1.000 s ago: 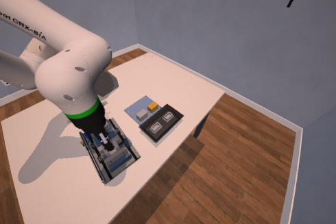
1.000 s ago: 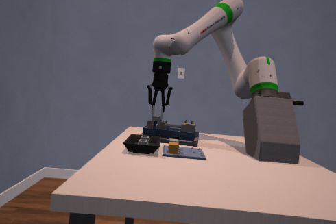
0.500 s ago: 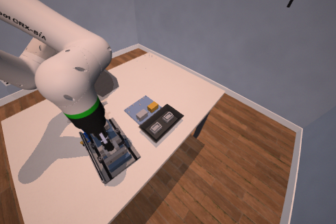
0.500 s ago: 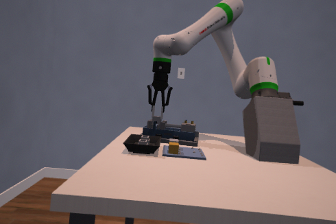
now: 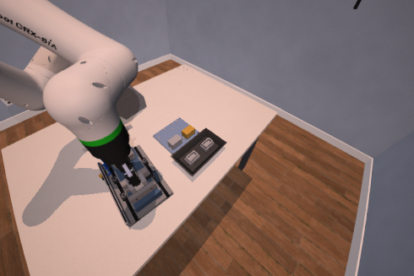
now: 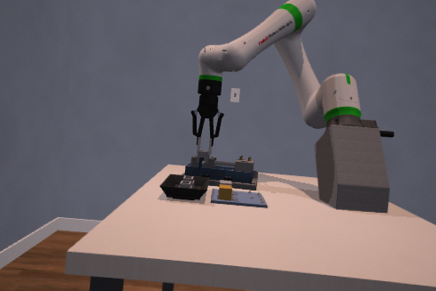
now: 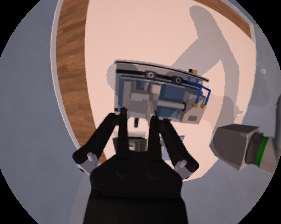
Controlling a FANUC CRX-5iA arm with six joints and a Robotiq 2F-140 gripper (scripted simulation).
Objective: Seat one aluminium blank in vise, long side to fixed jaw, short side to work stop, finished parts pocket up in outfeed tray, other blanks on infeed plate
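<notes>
Right now the vise is 10 cm below my hand, 7 cm behind it and 1 cm to the left of it. From my hand the other things lie so: brass blank (34 cm to the left, 11 cm below, 7 cm behind).
</notes>
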